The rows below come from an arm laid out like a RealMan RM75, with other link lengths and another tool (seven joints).
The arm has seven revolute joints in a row. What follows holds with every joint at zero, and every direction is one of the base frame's. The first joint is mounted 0.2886 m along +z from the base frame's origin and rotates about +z. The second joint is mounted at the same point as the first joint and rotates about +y. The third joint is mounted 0.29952 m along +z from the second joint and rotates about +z. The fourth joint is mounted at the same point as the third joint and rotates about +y. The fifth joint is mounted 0.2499 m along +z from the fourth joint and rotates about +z. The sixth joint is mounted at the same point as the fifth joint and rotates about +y. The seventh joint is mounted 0.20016 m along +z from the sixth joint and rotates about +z. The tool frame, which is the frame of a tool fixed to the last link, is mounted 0.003 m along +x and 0.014 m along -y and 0.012 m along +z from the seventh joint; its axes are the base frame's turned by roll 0, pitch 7.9 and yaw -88.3 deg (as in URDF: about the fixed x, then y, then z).
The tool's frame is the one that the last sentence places.
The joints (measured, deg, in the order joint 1, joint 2, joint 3, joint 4, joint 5, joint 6, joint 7), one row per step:
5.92 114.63 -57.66 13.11 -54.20 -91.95 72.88
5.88 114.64 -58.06 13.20 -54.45 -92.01 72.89
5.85 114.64 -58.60 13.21 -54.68 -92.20 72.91
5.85 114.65 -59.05 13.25 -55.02 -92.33 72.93
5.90 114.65 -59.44 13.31 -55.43 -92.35 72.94
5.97 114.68 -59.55 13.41 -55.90 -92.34 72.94
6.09 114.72 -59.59 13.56 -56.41 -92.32 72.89
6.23 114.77 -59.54 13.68 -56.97 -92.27 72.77
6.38 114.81 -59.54 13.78 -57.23 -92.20 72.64
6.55 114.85 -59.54 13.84 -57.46 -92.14 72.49
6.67 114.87 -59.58 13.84 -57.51 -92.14 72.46
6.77 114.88 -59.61 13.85 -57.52 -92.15 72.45
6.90 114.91 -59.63 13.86 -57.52 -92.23 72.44
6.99 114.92 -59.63 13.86 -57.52 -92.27 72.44
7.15 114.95 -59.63 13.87 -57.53 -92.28 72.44
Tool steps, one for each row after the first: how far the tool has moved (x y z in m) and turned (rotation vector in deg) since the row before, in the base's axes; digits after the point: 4 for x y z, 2 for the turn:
-0.0009 -0.0019 -0.0018 -0.58 0.08 0.23
-0.0014 -0.0017 -0.0015 -0.59 0.08 0.44
-0.0015 -0.0016 -0.0019 -0.65 0.10 0.42
-0.0013 -0.0014 -0.0021 -0.72 0.06 0.39
-0.0013 -0.0009 -0.0021 -0.55 0.11 0.27
-0.0015 -0.0007 -0.0022 -0.54 0.11 0.29
-0.0016 -0.0003 -0.0022 -0.49 0.04 0.33
-0.0010 0.0003 -0.0014 -0.28 -0.03 0.21
-0.0010 0.0006 -0.0012 -0.22 -0.07 0.27
-0.0006 0.0007 -0.0004 -0.07 0.00 0.18
-0.0005 0.0007 -0.0002 -0.03 0.01 0.12
-0.0009 0.0009 -0.0002 0.02 0.06 0.19
-0.0005 0.0007 0.0000 0.02 0.03 0.12
-0.0008 0.0012 -0.0003 -0.01 0.04 0.16

